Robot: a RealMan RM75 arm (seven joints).
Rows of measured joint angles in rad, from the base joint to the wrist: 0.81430 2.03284 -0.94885 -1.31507 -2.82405 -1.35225 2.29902; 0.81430 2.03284 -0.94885 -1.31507 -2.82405 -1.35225 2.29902; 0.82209 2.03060 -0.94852 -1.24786 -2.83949 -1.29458 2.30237; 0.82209 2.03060 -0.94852 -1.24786 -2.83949 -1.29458 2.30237; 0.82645 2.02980 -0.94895 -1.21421 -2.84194 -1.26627 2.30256; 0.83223 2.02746 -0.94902 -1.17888 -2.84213 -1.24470 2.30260; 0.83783 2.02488 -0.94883 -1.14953 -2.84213 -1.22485 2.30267; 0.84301 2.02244 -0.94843 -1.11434 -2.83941 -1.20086 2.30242; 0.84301 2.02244 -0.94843 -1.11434 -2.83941 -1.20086 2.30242; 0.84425 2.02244 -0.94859 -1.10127 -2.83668 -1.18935 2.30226; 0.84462 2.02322 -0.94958 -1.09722 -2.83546 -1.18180 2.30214; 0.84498 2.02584 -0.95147 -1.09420 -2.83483 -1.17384 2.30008; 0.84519 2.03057 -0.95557 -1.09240 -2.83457 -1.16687 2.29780; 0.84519 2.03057 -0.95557 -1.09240 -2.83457 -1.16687 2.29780; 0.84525 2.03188 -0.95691 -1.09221 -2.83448 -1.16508 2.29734; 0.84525 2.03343 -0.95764 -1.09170 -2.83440 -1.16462 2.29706; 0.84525 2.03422 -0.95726 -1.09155 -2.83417 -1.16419 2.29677
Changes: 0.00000 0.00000 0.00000 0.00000 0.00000 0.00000 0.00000; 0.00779 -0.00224 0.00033 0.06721 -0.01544 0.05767 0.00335; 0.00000 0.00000 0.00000 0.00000 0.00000 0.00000 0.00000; 0.00436 -0.00080 -0.00043 0.03365 -0.00245 0.02831 0.00019; 0.00578 -0.00234 -0.00007 0.03533 -0.00019 0.02157 0.00004; 0.00560 -0.00258 0.00019 0.02935 0.00000 0.01985 0.00007; 0.00518 -0.00244 0.00040 0.03519 0.00272 0.02399 -0.00025; 0.00000 0.00000 0.00000 0.00000 0.00000 0.00000 0.00000; 0.00124 0.00000 -0.00016 0.01307 0.00273 0.01151 -0.00016; 0.00037 0.00078 -0.00099 0.00405 0.00122 0.00755 -0.00012; 0.00036 0.00262 -0.00189 0.00302 0.00063 0.00796 -0.00206; 0.00021 0.00473 -0.00410 0.00180 0.00026 0.00697 -0.00228; 0.00000 0.00000 0.00000 0.00000 0.00000 0.00000 0.00000; 0.00006 0.00131 -0.00134 0.00019 0.00009 0.00179 -0.00046; 0.00000 0.00155 -0.00073 0.00051 0.00008 0.00046 -0.00028; 0.00000 0.00079 0.00038 0.00015 0.00023 0.00043 -0.00029
